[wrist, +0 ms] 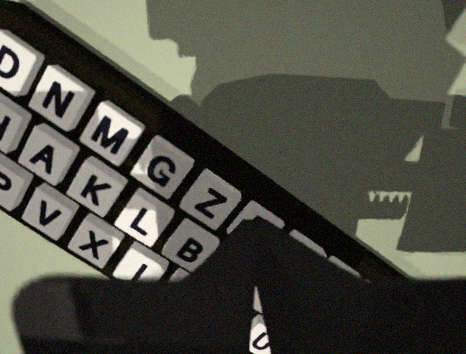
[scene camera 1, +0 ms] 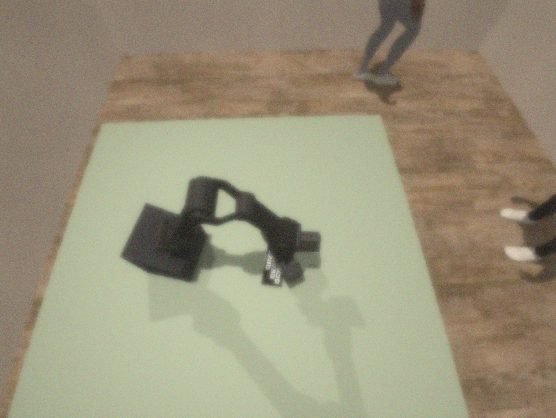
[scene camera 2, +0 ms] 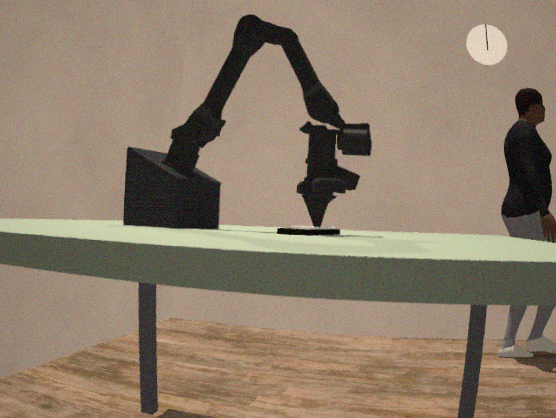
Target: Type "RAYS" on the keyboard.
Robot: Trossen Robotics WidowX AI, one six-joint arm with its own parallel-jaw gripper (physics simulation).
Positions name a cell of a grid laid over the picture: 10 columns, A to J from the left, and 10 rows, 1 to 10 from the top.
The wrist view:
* my gripper: F7
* black keyboard: B2
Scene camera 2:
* my gripper: F6
